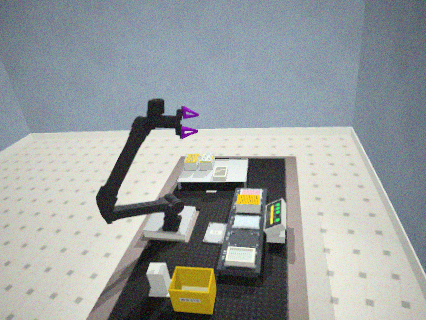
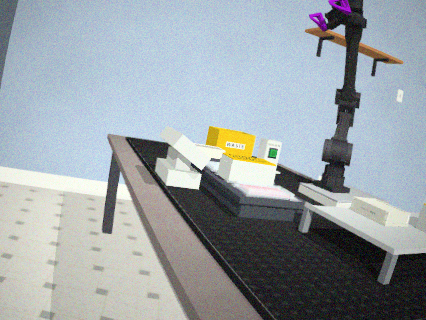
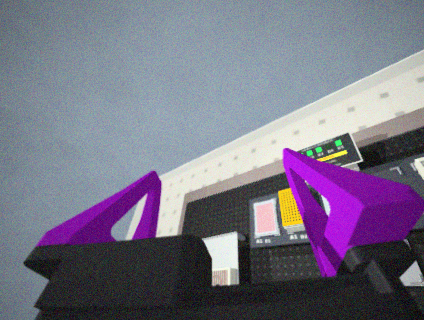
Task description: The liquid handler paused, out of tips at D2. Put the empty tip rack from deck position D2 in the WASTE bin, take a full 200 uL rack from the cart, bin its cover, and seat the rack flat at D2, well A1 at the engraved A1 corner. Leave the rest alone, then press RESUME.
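Places are measured from the arm's base along level axes (x ahead, y down, z left), in centimetres.
Pixels of known places: gripper, fingertip midpoint: (image 1: 198, 123) (image 2: 319, 9) (image 3: 217, 166); arm's base at its link origin: (image 1: 172, 223) (image 2: 331, 188).
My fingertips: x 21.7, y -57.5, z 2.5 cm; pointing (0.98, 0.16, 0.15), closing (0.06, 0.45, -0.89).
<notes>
For each thing: its middle in the pictures, then the offset to it from my fingertips. "spot": a spot on its surface instead.
- rack with an orange-yellow top, body centre: (image 2: 247, 169) (image 3: 296, 208) (image 1: 248, 203) dx +19.9, dy +52.7, dz +9.2 cm
- yellow WASTE bin at the middle of its body: (image 2: 228, 147) (image 1: 193, 290) dx -1.1, dy +53.7, dz -46.9 cm
- white cart at the middle of its body: (image 2: 408, 238) (image 3: 210, 301) (image 1: 214, 173) dx -4.3, dy +57.1, dz +48.8 cm
- yellow-topped box at the middle of its body: (image 1: 192, 158) dx -20.4, dy +48.6, dz +56.0 cm
- white-topped box at the middle of its body: (image 1: 207, 157) dx -9.6, dy +48.6, dz +55.7 cm
- low beige box at the middle of its body: (image 2: 380, 211) (image 3: 218, 282) (image 1: 220, 173) dx +0.9, dy +52.9, dz +42.0 cm
- RESUME box at the middle of its body: (image 2: 268, 155) (image 1: 159, 278) dx -17.3, dy +53.9, dz -41.8 cm
- green button at the middle of its body: (image 2: 272, 153) dx -17.4, dy +52.4, dz -38.8 cm
- pink-topped plate at the middle of its body: (image 2: 264, 190) (image 3: 265, 217) (image 1: 250, 193) dx +20.9, dy +55.0, dz +21.6 cm
- pale plate at the middle of its body: (image 1: 246, 221) dx +19.0, dy +55.0, dz -3.2 cm
- whitish rack at the middle of its body: (image 2: 204, 150) (image 1: 240, 256) dx +17.1, dy +54.1, dz -27.9 cm
- tilted status screen at a spot on its surface: (image 3: 332, 150) (image 1: 274, 217) spot: dx +33.3, dy +48.5, dz -7.9 cm
- flat white piece at a spot on its surface: (image 1: 215, 232) spot: dx +2.5, dy +59.7, dz -6.4 cm
My gripper (image 1: 197, 123) (image 2: 322, 9) (image 3: 217, 166) is open and empty, high above the table. A rack with an orange-yellow top (image 1: 248, 201) (image 2: 247, 171) (image 3: 290, 210) sits at D2 on the dark deck (image 1: 244, 237) (image 2: 270, 212). The yellow WASTE bin (image 1: 193, 303) (image 2: 230, 141) stands on the table; a pale thing shows inside it. The white cart (image 1: 235, 167) (image 2: 395, 238) (image 3: 222, 248) holds a yellow-topped box (image 1: 191, 162), a white-topped box (image 1: 206, 162) and a low beige box (image 1: 220, 173) (image 2: 380, 211). The RESUME box (image 1: 158, 279) has a green button (image 2: 273, 153).
A pink-topped plate (image 1: 251, 191) (image 3: 265, 218) is at D1, beside the D2 rack. A pale plate (image 1: 246, 221) and a whitish rack (image 1: 240, 256) also sit on the deck. A tilted status screen (image 1: 275, 214) (image 3: 332, 150) stands beside it. A flat white piece (image 1: 215, 232) lies near the arm's base.
</notes>
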